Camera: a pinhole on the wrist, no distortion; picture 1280 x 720 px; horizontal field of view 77.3 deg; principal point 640.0 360.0 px. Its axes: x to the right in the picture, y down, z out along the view. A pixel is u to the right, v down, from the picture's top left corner.
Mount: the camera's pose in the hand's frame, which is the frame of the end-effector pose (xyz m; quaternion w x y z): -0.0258 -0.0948 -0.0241 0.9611 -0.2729 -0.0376 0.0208
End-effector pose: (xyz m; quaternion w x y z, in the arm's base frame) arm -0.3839 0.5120 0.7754 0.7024 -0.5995 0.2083 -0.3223
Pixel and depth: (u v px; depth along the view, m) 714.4 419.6 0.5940
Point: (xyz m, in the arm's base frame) -0.0346 0.8714 0.6121
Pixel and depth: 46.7 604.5 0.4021
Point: -0.4370 0.9447 0.5901
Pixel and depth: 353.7 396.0 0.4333
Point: -0.2888 0.9037 0.6823
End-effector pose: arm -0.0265 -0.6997 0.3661 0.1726 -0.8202 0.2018 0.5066
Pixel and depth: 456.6 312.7 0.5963
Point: -0.5771 -0.5804 0.3321
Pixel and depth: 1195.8 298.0 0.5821
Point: -0.3866 -0.6666 -0.1670
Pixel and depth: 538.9 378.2 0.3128
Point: -0.2792 -0.6330 0.3424
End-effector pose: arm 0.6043 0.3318 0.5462 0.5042 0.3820 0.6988 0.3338
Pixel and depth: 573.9 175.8 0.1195
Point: 0.6897 0.2726 0.4941
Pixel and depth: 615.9 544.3 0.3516
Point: 0.8704 0.3683 0.6484
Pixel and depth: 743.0 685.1 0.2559
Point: 0.7677 0.3917 0.6261
